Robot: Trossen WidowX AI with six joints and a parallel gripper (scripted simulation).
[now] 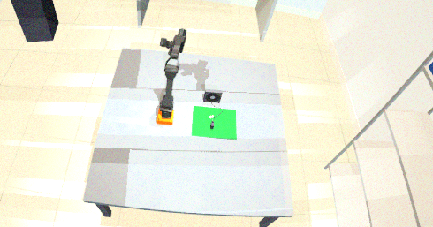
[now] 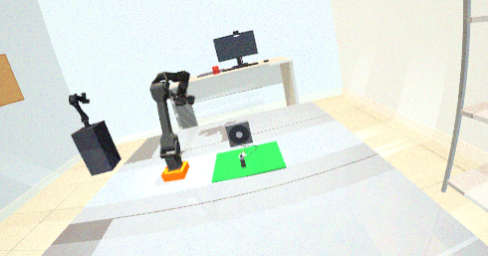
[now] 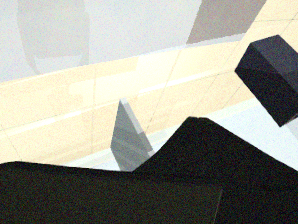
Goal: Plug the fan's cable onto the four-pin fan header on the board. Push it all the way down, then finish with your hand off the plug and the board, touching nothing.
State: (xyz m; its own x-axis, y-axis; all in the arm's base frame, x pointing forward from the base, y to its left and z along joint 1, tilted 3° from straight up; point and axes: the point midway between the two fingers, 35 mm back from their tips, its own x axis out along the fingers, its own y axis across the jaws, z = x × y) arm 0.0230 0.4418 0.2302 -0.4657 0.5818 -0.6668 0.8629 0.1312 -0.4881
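The dark fan plug lies 560 mm to the right of my gripper tip, 290 mm ahead of it and 200 mm below it. From my gripper tip the other things lie so: green circuit board (520 mm to the right, 320 mm ahead, 240 mm below); then fan (350 mm to the right, 320 mm ahead, 170 mm below).
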